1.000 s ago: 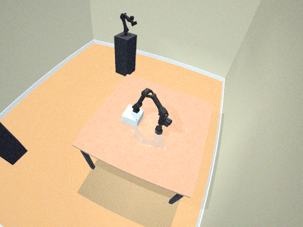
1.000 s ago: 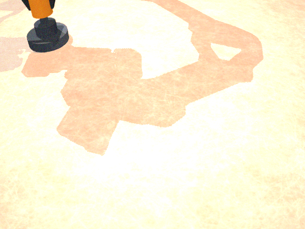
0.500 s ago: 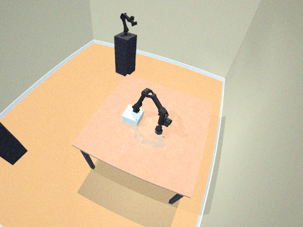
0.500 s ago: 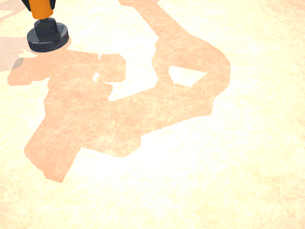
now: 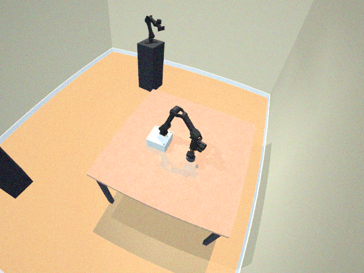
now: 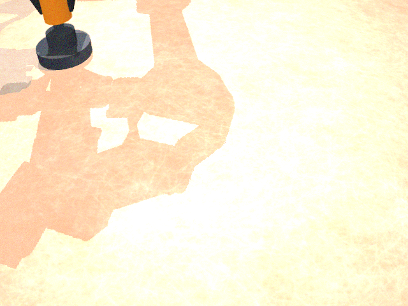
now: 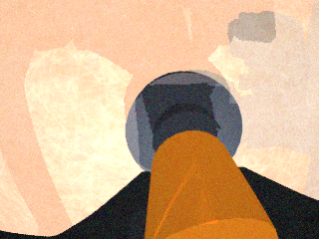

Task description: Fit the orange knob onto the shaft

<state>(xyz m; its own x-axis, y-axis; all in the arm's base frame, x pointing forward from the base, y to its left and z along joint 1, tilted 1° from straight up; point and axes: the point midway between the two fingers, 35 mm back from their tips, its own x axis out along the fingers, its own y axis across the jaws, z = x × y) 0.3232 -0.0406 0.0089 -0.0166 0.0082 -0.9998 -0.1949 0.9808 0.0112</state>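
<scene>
My gripper tip is now 2 cm below the orange knob. The rest, counted from my gripper tip: round pedestal 4 cm below.
</scene>
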